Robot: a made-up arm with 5 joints. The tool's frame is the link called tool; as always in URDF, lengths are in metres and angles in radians. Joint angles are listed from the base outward. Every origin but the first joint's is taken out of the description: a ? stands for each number. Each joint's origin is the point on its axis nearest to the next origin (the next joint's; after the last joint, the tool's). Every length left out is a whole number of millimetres.
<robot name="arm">
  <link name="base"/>
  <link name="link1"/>
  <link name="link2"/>
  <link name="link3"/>
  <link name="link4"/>
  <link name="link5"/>
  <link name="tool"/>
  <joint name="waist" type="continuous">
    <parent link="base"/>
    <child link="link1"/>
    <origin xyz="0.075 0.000 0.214" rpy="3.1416 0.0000 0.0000"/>
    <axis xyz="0 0 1"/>
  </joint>
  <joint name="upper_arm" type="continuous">
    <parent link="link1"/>
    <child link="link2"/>
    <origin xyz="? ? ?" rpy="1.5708 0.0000 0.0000"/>
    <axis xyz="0 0 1"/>
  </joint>
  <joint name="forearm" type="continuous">
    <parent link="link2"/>
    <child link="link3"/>
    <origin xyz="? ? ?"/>
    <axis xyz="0 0 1"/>
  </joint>
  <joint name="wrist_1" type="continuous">
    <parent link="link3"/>
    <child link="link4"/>
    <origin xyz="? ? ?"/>
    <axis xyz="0 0 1"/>
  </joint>
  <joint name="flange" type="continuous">
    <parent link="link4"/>
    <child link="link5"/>
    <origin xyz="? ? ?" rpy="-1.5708 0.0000 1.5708"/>
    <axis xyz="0 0 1"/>
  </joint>
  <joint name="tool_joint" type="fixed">
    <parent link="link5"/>
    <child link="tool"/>
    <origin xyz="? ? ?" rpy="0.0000 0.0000 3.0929"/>
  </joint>
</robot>
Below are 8 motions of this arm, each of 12 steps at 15 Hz.
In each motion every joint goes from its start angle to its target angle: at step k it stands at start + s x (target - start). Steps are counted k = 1, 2, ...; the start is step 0. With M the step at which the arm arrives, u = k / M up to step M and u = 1 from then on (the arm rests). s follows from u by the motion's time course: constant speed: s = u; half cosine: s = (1 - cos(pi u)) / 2; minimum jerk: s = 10 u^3 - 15 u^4 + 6 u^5.
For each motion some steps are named. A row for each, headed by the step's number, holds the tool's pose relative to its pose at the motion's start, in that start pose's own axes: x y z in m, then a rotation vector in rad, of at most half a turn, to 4 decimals.
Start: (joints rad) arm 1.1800 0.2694 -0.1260 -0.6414 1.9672
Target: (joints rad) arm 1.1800 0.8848 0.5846 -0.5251 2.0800
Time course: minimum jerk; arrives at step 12
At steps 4, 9, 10, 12:
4: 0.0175 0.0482 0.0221 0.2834 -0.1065 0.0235
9: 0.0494 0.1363 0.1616 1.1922 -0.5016 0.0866
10: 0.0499 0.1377 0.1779 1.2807 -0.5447 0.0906
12: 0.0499 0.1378 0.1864 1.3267 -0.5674 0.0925

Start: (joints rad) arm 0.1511 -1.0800 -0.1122 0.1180 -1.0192
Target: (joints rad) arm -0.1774 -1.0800 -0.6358 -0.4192 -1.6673
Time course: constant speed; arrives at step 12
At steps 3, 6, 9, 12:
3: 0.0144 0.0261 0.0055 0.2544 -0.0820 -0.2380
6: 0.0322 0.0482 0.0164 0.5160 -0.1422 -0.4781
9: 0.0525 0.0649 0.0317 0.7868 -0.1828 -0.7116
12: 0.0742 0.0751 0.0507 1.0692 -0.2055 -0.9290

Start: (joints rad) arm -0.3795 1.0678 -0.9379 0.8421 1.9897
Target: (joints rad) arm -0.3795 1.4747 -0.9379 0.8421 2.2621
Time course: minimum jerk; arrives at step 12
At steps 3, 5, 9, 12:
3: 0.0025 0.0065 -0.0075 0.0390 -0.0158 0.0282
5: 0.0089 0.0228 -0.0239 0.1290 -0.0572 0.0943
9: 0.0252 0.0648 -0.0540 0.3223 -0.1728 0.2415
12: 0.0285 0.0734 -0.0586 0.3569 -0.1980 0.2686

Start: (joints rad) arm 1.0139 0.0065 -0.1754 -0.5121 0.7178
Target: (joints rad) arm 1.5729 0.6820 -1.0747 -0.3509 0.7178
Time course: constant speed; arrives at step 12
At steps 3, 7, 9, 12:
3: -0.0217 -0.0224 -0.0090 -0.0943 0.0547 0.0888
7: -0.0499 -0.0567 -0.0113 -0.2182 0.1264 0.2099
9: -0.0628 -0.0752 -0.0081 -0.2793 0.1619 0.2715
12: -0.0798 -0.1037 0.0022 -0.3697 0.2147 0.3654

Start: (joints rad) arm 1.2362 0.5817 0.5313 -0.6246 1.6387
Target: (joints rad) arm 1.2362 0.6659 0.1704 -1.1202 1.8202
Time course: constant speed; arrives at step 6
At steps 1, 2, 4, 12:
1: -0.0002 -0.0111 -0.0040 -0.1286 0.0044 0.0302
2: -0.0004 -0.0222 -0.0069 -0.2572 0.0127 0.0602
4: -0.0008 -0.0440 -0.0097 -0.5135 0.0410 0.1183
12: -0.0012 -0.0647 -0.0086 -0.7686 0.0849 0.1724

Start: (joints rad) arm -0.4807 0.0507 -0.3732 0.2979 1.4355
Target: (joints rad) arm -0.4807 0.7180 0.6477 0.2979 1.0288
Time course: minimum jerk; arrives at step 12
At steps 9, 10, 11, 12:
9: -0.0447 0.2400 0.0808 1.4196 0.5446 -0.2919
10: -0.0461 0.2479 0.0986 1.5199 0.6073 -0.3011
11: -0.0467 0.2508 0.1068 1.5643 0.6362 -0.3043
12: -0.0468 0.2512 0.1081 1.5717 0.6412 -0.3047

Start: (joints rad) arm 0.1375 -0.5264 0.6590 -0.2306 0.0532
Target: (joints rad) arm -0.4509 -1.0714 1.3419 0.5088 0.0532
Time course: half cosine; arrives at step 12
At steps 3, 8, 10, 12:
3: -0.0103 0.0151 0.0081 0.0868 0.1280 -0.0029
8: -0.0546 0.0608 0.0584 0.4402 0.6451 0.1029
10: -0.0680 0.0682 0.0769 0.5408 0.7950 0.1728
12: -0.0729 0.0702 0.0838 0.5762 0.8486 0.2029

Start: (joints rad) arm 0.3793 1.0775 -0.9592 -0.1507 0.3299
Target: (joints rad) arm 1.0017 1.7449 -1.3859 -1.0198 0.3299
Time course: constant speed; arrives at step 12
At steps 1, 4, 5, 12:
1: -0.0086 -0.0130 -0.0001 -0.0643 -0.0359 0.0030
4: -0.0342 -0.0513 0.0068 -0.2557 -0.1434 0.0284
5: -0.0425 -0.0636 0.0115 -0.3188 -0.1789 0.0423
12: -0.0956 -0.1328 0.0725 -0.7402 -0.4188 0.2149

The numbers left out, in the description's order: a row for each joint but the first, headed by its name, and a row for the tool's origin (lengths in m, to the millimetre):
upper_arm: 0.023 0.000 0.000
forearm: 0.020 -0.081 0.000
wrist_1: 0.133 -0.005 0.000
flange: 0.049 0.000 0.000
tool: 0.000 0.000 0.000

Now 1 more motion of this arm.
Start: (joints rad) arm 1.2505 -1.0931 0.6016 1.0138 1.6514
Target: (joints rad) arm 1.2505 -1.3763 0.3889 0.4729 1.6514
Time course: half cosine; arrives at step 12
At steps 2, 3, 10, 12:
2: -0.0001 -0.0040 0.0043 -0.0694 0.0022 0.0000
3: -0.0003 -0.0085 0.0097 -0.1518 0.0048 0.0000
10: -0.0011 -0.0357 0.0811 -0.9669 0.0309 0.0000
12: -0.0012 -0.0362 0.0883 -1.0363 0.0331 0.0000

